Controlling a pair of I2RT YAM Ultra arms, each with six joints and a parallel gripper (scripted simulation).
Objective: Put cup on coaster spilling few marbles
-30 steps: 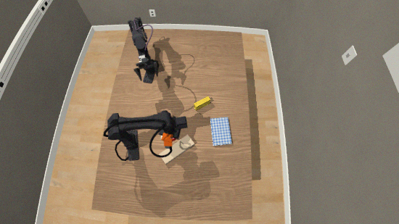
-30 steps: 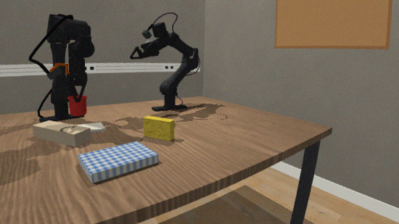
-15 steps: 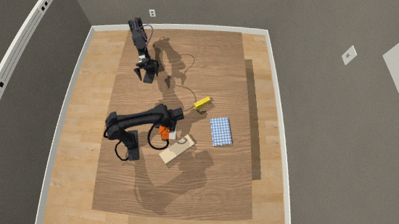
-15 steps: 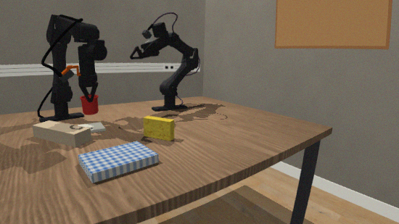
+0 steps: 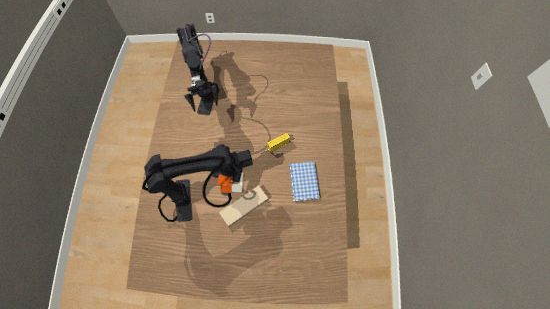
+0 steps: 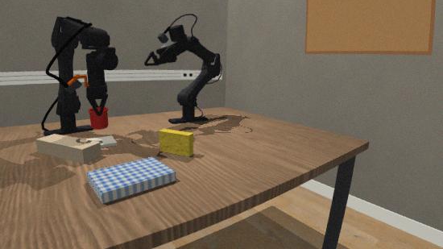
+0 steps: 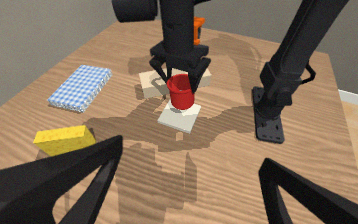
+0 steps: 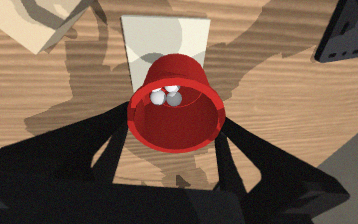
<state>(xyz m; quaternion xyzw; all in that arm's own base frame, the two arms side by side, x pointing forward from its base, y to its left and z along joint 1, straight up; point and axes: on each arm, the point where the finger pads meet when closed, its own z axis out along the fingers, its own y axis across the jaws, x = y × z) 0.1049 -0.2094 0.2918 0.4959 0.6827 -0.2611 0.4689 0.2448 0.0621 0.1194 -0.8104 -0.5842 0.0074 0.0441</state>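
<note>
Now: right hand 110 mm above the square coaster. From my right hand the other things lie so: beige block 110 mm to the right, 100 mm below, 80 mm ahead; red cup 30 mm below.
</note>
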